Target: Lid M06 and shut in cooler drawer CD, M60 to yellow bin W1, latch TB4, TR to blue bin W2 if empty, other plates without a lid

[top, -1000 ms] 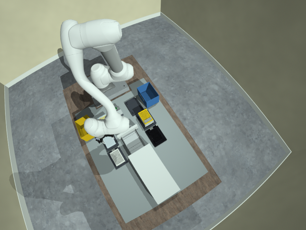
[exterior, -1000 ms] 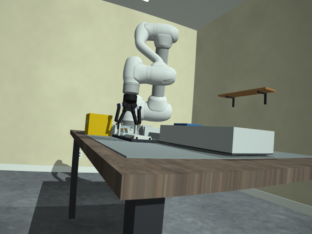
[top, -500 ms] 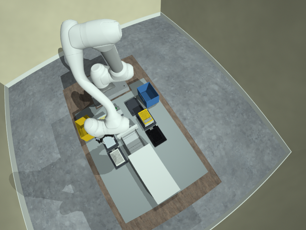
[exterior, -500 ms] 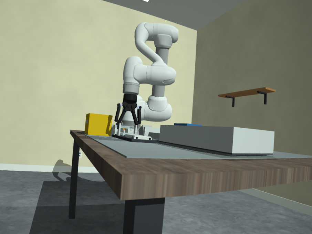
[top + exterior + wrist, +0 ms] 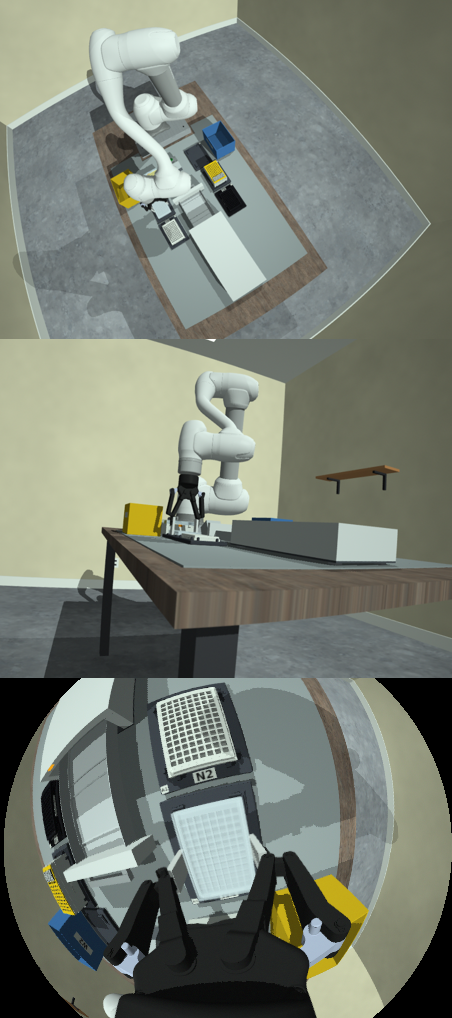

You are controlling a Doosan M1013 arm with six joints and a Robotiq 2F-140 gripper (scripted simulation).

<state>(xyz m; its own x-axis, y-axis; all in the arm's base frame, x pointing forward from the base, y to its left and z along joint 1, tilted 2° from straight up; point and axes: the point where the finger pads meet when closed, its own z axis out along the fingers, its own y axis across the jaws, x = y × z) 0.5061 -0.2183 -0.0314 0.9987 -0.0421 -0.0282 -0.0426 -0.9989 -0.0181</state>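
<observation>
Right now the dark nest N4 is 30 mm below my hand. The rest, counted from my hand: tip box lid: 170 mm behind, 30 mm to the left, 20 mm above; tip box TB4: 170 mm behind, 30 mm to the left; plate lid: 20 mm below.
</observation>
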